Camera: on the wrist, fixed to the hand. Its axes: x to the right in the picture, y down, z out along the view.
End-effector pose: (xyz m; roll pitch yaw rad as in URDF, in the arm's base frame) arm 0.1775 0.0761 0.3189 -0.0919 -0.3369 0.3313
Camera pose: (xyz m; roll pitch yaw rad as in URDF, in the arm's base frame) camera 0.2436 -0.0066 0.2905 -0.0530 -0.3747 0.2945
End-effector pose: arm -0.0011 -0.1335 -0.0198 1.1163 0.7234 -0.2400
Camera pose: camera -0.0520 -0.1203 -0.1159 1.0991 0.7409 -0.3046
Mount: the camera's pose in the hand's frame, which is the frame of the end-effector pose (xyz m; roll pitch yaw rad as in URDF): 0.0242 -0.0957 -0.0476 0.0267 -0.0347 -0.0376
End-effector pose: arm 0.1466 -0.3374 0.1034 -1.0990 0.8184 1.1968
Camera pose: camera 0.2496 -0.3102 0.1292 -1.0592 0.7691 1.2160
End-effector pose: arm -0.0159 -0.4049 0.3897 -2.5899 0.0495 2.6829
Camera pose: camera -0.0666 -0.4429 0.4791 -2.5611 0.0593 2.7332
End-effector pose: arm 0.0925 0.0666 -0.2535 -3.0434 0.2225 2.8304
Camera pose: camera 0.0304 -0.0086 -0.2035 -3.0074 0.2532 2.8725
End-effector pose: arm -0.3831 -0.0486 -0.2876 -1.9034 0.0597 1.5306
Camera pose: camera -0.3681 -0.0187 -0.1832 -1.8752 0.0355 1.5757
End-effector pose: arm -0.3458 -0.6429 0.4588 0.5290 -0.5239 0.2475
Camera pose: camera -0.2678 -0.6836 0.3935 0.5844 -0.5342 0.1894
